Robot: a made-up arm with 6 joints.
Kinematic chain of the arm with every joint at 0, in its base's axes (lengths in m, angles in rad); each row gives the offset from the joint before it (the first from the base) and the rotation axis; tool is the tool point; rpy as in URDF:
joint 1: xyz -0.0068 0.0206 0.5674 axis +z
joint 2: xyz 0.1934 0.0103 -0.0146 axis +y
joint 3: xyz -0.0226 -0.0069 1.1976 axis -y
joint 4: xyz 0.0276 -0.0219 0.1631 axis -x
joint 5: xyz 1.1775 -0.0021 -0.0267 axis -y
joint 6: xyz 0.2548 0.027 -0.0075 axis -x
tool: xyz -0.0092 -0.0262 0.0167 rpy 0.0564 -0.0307 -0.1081
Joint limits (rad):
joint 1: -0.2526..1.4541
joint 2: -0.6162..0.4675
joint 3: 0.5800..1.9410
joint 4: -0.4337..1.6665
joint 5: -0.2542..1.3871
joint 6: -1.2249..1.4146
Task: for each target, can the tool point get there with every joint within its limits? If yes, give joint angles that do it. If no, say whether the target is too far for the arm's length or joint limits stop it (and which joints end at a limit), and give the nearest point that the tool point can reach.
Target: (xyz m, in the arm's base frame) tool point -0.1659 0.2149 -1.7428
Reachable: no: joint limits stop it (at a limit: joint 1, joint 2, joint 3, joint 5) | nearest point -1.7039 0.4555 1.8742 | short by 3.938 m
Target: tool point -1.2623 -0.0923 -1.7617
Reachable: no: joint limits stop it (at a limit: joint 2, joint 3, joint 5) | nearest point -1.7523 -0.1364 1.8737 | short by 3.669 m
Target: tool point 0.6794 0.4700 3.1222
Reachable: yes | joints 0.5832 0.3159 1.5304 -0.1084 0.3184 0.9643
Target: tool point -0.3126 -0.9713 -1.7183
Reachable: no: joint limits stop it (at a limit: joint 2, joint 3, joint 5) | nearest point -0.5231 -1.6541 1.8737 | short by 3.662 m
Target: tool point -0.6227 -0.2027 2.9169
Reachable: yes | joints 0.2807 -0.2154 1.5152 -0.1373 1.2257 0.2322
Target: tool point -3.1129 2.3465 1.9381
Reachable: no: too far | nearest point -1.7233 0.5790 2.0479 | short by 2.251 m
